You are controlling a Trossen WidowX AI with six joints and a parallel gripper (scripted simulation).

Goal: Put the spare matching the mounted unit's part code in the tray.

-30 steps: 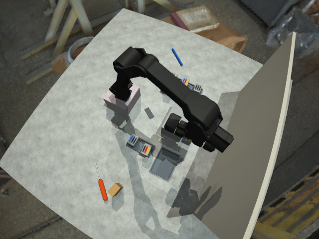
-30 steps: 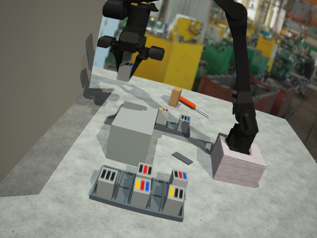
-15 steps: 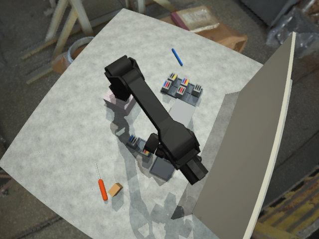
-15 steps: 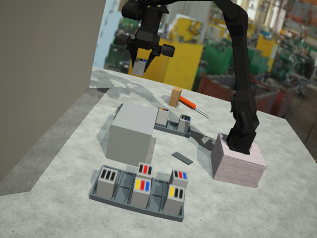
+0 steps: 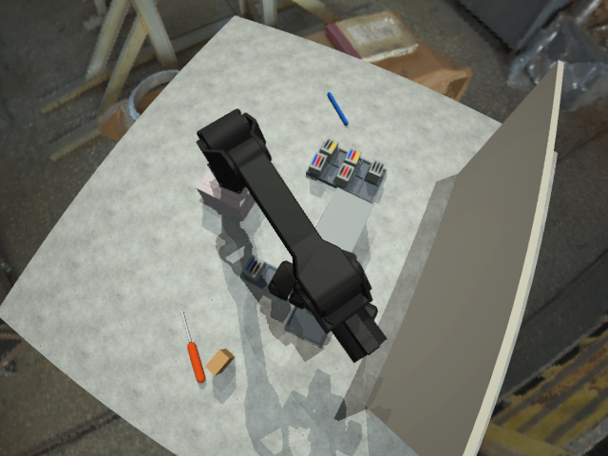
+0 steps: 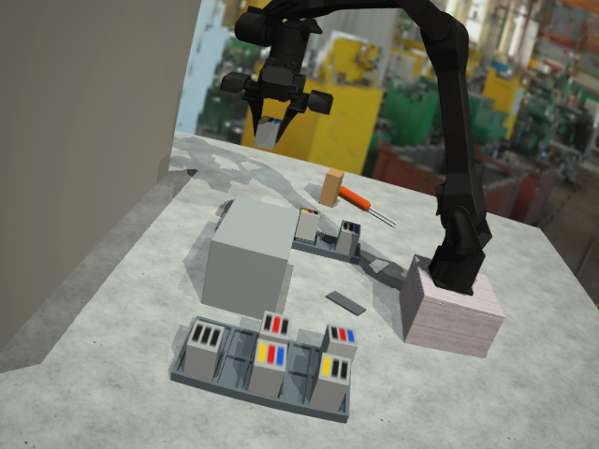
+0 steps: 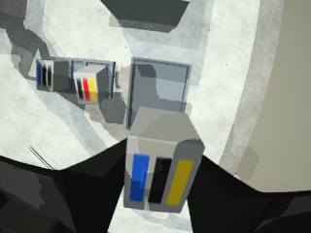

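Now: gripper tip 160 mm above the grey tray. The rest, counted from my gripper tip: small rack (140 mm behind, 30 mm to the left, 160 mm below); mounted unit (20 mm behind, 210 mm to the left, 110 mm below); spare (20 mm above).
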